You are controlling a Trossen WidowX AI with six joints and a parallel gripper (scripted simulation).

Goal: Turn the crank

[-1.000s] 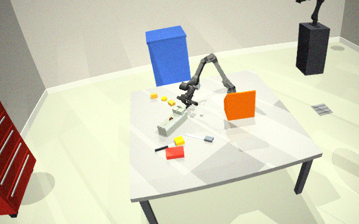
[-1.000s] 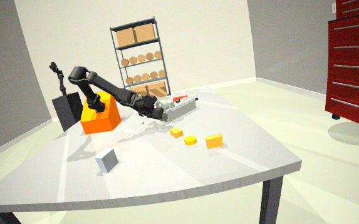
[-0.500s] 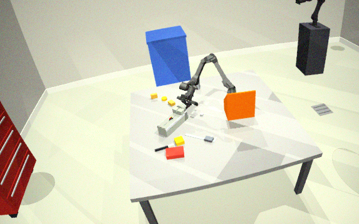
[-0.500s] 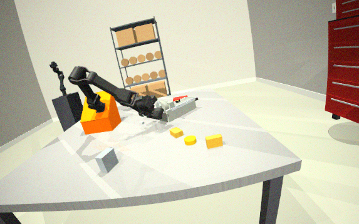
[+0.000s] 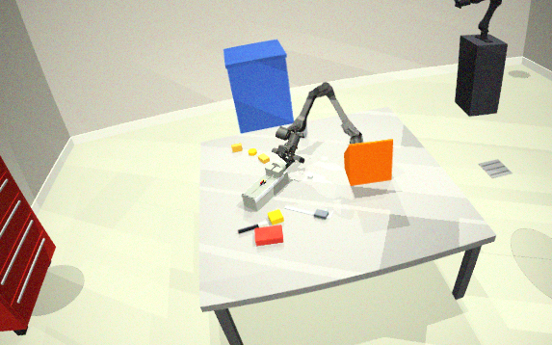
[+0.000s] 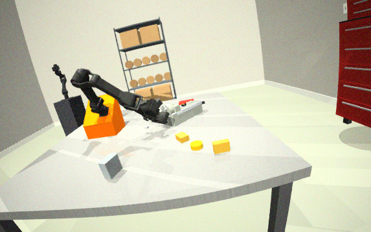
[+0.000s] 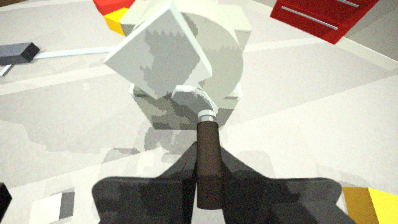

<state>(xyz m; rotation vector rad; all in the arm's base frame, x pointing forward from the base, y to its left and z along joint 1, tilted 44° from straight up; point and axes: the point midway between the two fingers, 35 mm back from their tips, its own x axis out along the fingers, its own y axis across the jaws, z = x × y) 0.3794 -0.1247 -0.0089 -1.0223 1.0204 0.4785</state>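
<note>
The dark brown crank handle is 30 mm above my gripper tip, 10 mm to the right of it and 10 mm behind it. The rest, counted from my gripper tip: yellow block 330 mm to the left, 60 mm ahead, 20 mm below; then grey cube 390 mm to the right, 160 mm behind; then red pointer 150 mm to the left, 110 mm ahead, 50 mm above.
</note>
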